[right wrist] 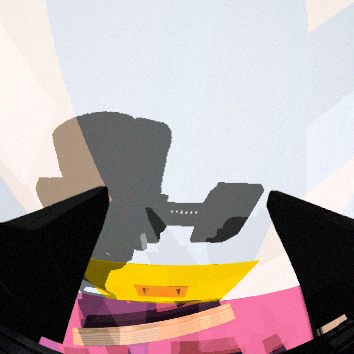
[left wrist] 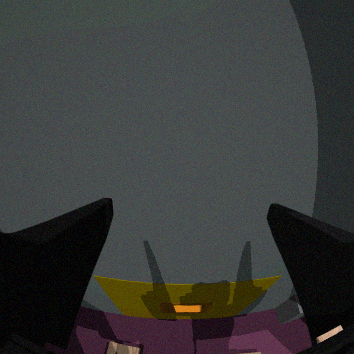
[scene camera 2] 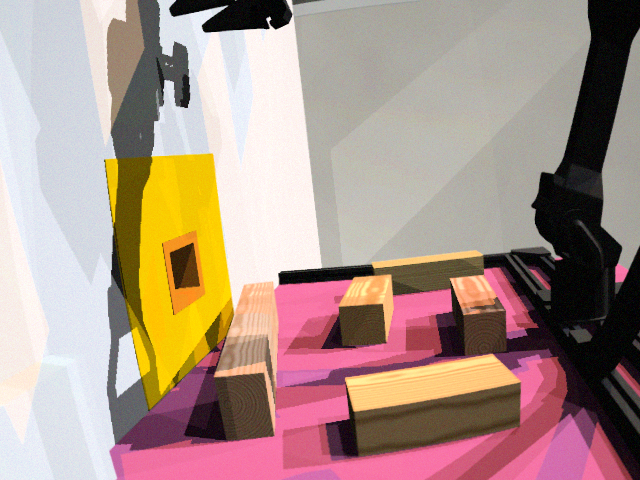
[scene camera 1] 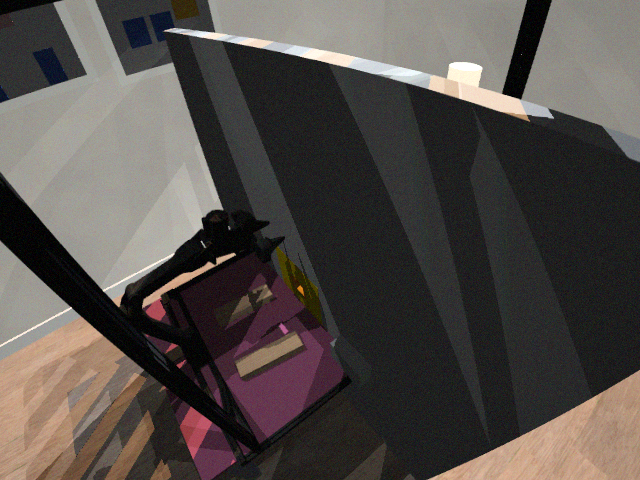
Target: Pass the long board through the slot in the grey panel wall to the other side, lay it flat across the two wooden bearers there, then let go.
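Places are measured from the left arm's base along level axes (x ahead, y left, z up), in centimetres.
Where they show: left gripper, fingertip midpoint: [left wrist: 194, 210] [scene camera 1: 276, 229]; right gripper, fingertip midpoint: [right wrist: 191, 197] [scene camera 2: 187, 21]; left arm's base at its link origin: [scene camera 1: 199, 359]; right arm's base at its link origin: [scene camera 2: 584, 314].
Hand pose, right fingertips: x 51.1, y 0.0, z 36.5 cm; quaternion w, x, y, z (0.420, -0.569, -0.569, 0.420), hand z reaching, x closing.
Observation:
Things, the pixels of their top centre, and the offset from my right fingertips. "spot": a spot on its surface instead. Level surfaces: height alone.
- long board at its top centre: [scene camera 2: 251, 316] [right wrist: 152, 331] dy -3.6, dx +4.7, dz -32.8 cm
- yellow plate at a spot on its surface: [scene camera 2: 175, 196] spot: dy -1.9, dx -2.7, dz -19.5 cm
- slot's orange rim at a spot on its surface: [scene camera 2: 188, 300] spot: dy -2.6, dx -2.7, dz -30.9 cm
- pink surface at its surface level: dz -38.4 cm
- grey block at a spot on its surface: [scene camera 1: 351, 359] spot: dy -35.7, dx -11.1, dz -28.4 cm
A long wooden piece, apparently the long board [scene camera 2: 248, 361] [right wrist: 160, 328], lies beside the grey panel wall [scene camera 1: 320, 155] [scene camera 2: 67, 103], roughly parallel to it. The yellow plate [scene camera 2: 175, 196] [right wrist: 215, 280] surrounds the slot's orange rim [scene camera 2: 188, 300]. Two wooden pieces, apparently the bearers [scene camera 1: 269, 355] [scene camera 1: 235, 310], lie parallel and apart in scene camera 1; no board shows across them. My left gripper [scene camera 1: 276, 230] [left wrist: 194, 210] is open and empty, above the pink surface near the wall's dark face. My right gripper [scene camera 2: 188, 19] [right wrist: 191, 197] is open and empty, high above the board's side, facing the pale face.
In scene camera 2, wooden blocks [scene camera 2: 434, 408] [scene camera 2: 364, 312] [scene camera 2: 483, 330] [scene camera 2: 429, 273] stand apart on the pink surface [scene camera 2: 310, 459]. Black rails [scene camera 1: 305, 415] edge the left arm's table. A grey block [scene camera 1: 351, 359] sits at the wall's base.

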